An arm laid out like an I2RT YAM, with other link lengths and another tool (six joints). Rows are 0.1 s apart.
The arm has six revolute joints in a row. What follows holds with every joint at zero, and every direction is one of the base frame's.
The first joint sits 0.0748 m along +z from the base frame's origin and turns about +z.
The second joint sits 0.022 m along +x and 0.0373 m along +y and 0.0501 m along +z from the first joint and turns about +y.
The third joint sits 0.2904 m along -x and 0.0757 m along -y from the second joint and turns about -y.
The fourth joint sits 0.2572 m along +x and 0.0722 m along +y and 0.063 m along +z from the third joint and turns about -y.
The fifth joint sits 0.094 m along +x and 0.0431 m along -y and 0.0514 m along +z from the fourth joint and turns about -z.
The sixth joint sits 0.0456 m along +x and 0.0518 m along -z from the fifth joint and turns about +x.
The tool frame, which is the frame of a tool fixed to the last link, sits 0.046 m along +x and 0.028 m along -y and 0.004 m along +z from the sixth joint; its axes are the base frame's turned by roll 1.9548, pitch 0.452 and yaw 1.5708 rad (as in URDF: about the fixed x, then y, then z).
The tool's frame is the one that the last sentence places.
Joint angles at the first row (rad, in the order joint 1, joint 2, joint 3, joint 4, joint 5, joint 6):
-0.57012, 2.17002, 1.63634, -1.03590, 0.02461, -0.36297
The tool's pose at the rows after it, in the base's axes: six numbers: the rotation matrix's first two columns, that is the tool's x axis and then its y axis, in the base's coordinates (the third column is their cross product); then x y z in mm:
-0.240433 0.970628 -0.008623 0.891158 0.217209 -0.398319 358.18 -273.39 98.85
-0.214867 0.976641 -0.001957 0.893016 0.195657 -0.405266 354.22 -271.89 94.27
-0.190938 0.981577 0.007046 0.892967 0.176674 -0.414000 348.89 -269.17 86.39
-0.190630 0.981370 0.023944 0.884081 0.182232 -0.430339 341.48 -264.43 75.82
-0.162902 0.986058 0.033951 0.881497 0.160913 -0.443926 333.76 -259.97 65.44
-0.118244 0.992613 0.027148 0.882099 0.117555 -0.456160 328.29 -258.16 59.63
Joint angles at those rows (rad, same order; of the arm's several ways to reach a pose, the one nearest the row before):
-0.57126, 2.17003, 1.61994, -1.03207, 0.02461, -0.36183
-0.57240, 2.17001, 1.60198, -1.02482, 0.02499, -0.33665
-0.57316, 2.17002, 1.57073, -1.00729, 0.02461, -0.31300
-0.57317, 2.17002, 1.52799, -0.98936, 0.02499, -0.31300
-0.57316, 2.17001, 1.48450, -0.96457, 0.02613, -0.28515
-0.57317, 2.17004, 1.45822, -0.94550, 0.03643, -0.23938

